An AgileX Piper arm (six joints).
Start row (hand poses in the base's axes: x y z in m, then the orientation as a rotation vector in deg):
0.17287 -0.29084 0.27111 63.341 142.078 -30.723
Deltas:
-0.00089 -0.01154 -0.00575 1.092 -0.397 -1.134
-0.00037 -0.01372 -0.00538 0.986 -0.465 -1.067
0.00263 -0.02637 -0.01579 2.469 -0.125 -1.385
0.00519 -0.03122 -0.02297 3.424 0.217 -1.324
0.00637 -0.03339 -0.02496 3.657 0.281 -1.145
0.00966 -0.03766 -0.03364 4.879 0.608 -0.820
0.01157 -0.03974 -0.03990 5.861 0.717 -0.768
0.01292 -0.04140 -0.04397 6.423 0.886 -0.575
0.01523 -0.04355 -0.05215 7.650 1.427 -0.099
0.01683 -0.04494 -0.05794 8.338 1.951 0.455
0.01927 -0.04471 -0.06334 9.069 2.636 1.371
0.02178 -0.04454 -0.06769 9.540 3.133 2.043
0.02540 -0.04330 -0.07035 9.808 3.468 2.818
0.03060 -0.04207 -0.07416 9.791 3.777 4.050
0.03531 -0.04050 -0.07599 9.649 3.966 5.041
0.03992 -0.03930 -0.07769 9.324 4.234 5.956
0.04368 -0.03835 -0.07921 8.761 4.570 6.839
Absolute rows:
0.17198 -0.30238 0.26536 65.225 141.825 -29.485
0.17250 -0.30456 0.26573 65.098 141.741 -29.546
0.17550 -0.31721 0.25532 66.073 142.662 -28.097
0.17806 -0.32206 0.24814 66.354 143.472 -27.161
0.17924 -0.32423 0.24615 66.208 143.724 -26.871
0.18253 -0.32850 0.23747 66.238 144.763 -25.516
0.18444 -0.33058 0.23121 66.532 145.366 -24.375
0.18579 -0.33224 0.22714 66.484 145.872 -23.743
0.18810 -0.33439 0.21896 66.302 147.147 -22.451
0.18970 -0.33578 0.21317 65.814 148.175 -21.781
0.19214 -0.33555 0.20777 64.848 149.514 -21.053
0.19465 -0.33538 0.20342 64.108 150.454 -20.591
0.19827 -0.33414 0.20076 63.153 151.191 -20.245
0.20347 -0.33291 0.19695 61.475 151.942 -20.103
0.20818 -0.33134 0.19512 60.079 152.420 -20.109
0.21279 -0.33014 0.19342 58.716 152.842 -20.417
0.21655 -0.32919 0.19190 57.309 153.189 -21.075

